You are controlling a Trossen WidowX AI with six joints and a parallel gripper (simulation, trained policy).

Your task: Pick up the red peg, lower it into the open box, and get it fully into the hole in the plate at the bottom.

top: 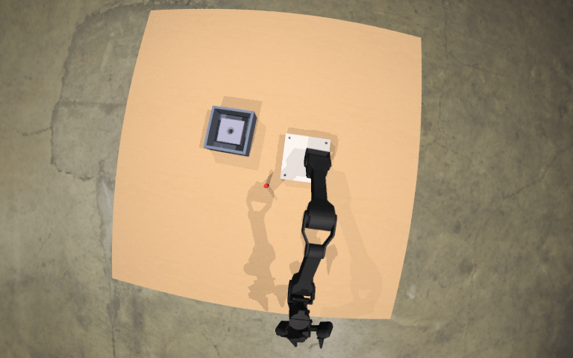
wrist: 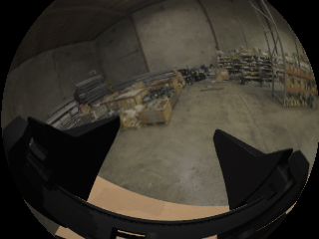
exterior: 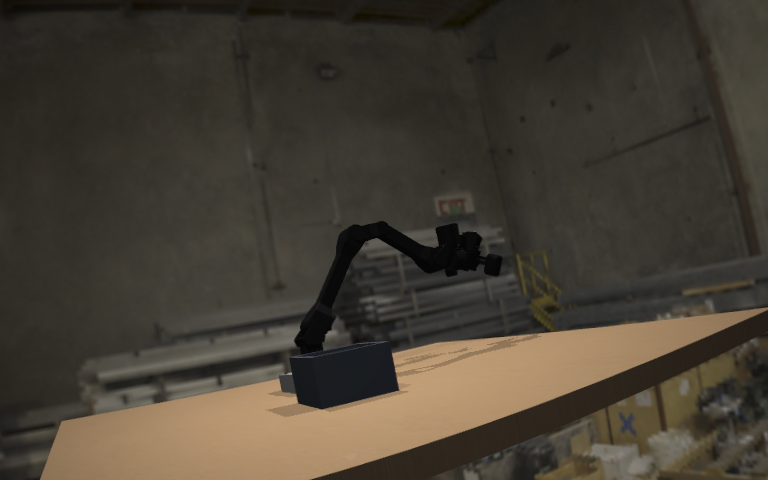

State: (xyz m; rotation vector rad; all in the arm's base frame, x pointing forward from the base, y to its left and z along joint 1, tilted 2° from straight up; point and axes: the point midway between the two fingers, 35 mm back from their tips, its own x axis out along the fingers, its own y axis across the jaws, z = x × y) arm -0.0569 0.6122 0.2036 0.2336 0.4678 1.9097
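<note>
Now: gripper tip 23 cm short of the red peg, 52 cm to the left of it and 21 cm above it. From my gripper tip the other things lie so: grey plate (40 cm ahead, 70 cm to the right, 20 cm below); box (40 cm ahead, 70 cm to the right, 22 cm below).
</note>
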